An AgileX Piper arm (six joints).
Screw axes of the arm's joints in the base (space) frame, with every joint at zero. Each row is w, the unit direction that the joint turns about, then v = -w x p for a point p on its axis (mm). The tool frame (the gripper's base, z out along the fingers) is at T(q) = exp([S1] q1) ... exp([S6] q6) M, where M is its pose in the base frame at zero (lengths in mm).
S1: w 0 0 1 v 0.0 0.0 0.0
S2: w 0 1 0 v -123.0 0.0 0.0
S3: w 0 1 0 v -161.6 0.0 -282.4
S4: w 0.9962 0 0.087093 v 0.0 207.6 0.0
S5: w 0 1 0 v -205.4 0.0 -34.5
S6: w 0.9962 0 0.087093 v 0.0 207.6 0.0
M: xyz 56.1 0.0 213.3 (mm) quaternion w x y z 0.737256 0 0.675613 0
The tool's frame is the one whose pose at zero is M.
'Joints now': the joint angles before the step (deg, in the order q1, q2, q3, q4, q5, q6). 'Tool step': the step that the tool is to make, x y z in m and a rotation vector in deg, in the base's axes. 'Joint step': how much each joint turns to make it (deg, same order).
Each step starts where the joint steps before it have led.
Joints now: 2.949, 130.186, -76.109, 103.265, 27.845, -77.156
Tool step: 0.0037, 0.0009, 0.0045, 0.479, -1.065, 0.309
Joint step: -0.002, 0.007, -0.972, 0.046, 0.538, 0.001
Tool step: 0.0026, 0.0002, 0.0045, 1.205, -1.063, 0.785
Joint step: -0.261, -0.010, -0.734, 0.015, 1.600, -0.017
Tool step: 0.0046, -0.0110, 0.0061, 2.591, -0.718, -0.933
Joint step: -1.774, -0.007, -0.962, -0.064, 2.344, 1.408
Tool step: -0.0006, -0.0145, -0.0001, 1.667, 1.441, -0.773
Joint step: -2.158, 0.000, 0.001, -2.695, 1.815, 3.393
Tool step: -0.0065, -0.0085, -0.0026, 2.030, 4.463, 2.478
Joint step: -1.818, 0.003, -0.011, -8.690, 3.801, 8.476
